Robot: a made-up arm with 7 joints. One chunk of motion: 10 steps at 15 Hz.
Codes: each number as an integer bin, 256 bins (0 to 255) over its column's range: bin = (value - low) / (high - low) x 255, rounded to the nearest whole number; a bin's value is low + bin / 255 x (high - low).
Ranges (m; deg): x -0.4..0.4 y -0.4..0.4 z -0.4..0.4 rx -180..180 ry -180..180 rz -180..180
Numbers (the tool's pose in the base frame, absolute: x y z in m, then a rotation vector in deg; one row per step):
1: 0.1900 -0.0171 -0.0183 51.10 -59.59 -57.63
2: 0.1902 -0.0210 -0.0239 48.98 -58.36 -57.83
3: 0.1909 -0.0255 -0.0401 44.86 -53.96 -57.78
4: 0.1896 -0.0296 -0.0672 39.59 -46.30 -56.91
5: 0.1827 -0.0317 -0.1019 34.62 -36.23 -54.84
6: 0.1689 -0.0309 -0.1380 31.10 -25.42 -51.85
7: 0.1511 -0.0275 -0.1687 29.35 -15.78 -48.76
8: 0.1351 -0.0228 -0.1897 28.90 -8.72 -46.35
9: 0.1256 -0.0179 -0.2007 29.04 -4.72 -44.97
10: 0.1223 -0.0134 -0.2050 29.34 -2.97 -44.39
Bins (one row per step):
1: 188 122 122 164 85 87
2: 188 121 120 162 86 87
3: 188 119 115 159 89 87
4: 188 118 106 156 95 87
5: 186 117 95 152 102 89
6: 181 118 84 150 109 91
7: 176 119 74 148 116 93
8: 171 120 67 148 121 95
9: 168 122 64 148 124 96
10: 166 123 62 148 125 96

